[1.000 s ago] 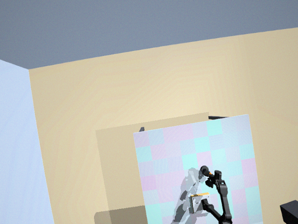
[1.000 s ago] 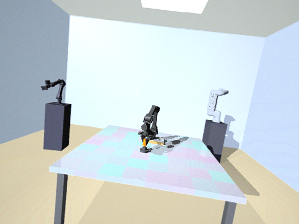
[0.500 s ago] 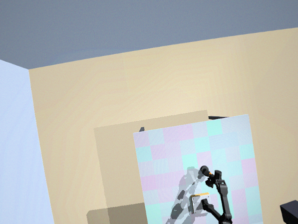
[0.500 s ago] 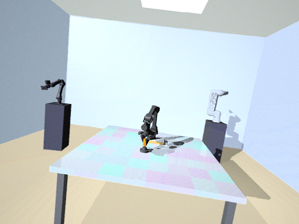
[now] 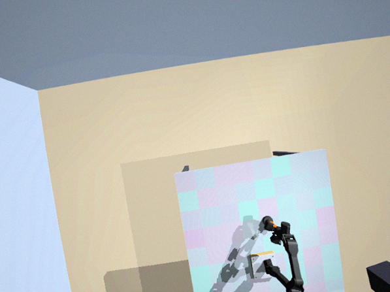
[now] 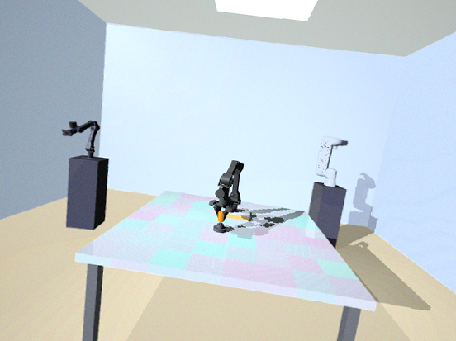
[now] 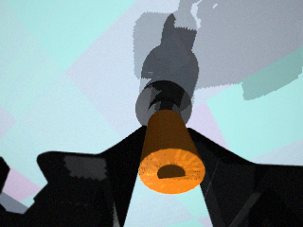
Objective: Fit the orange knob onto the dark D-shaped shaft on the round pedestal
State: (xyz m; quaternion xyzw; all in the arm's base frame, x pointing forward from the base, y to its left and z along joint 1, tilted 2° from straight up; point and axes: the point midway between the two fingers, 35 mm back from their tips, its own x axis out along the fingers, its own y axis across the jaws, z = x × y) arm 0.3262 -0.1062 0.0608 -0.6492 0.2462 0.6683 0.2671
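Right now the orange knob is 20 mm above my gripper tip. From my gripper tip the other things lie so: round pedestal: 40 mm below.
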